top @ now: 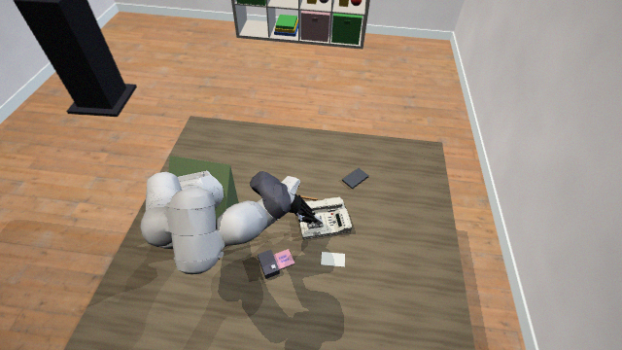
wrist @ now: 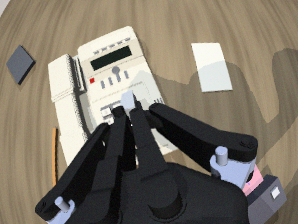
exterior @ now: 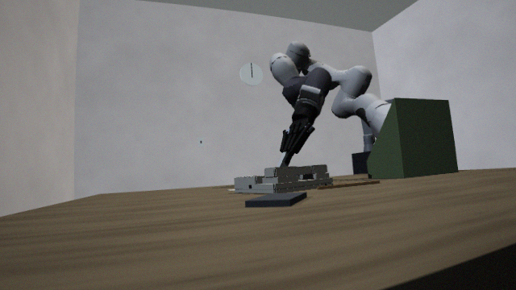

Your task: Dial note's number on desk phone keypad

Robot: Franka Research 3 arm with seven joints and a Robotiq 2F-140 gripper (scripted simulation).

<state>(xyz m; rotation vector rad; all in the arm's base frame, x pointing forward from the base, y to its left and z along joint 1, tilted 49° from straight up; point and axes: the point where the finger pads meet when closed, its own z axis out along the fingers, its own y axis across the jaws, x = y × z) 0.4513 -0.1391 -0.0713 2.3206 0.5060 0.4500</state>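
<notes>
The handset is 1 cm ahead of my hand, 10 cm to the left of it and 3 cm below it. The rest, counted from my hand: pencil 9 cm behind, 17 cm to the left, 7 cm below; then black box 18 cm behind, 19 cm to the right, 6 cm below; then white note 8 cm ahead, 14 cm to the right, 7 cm below.
</notes>
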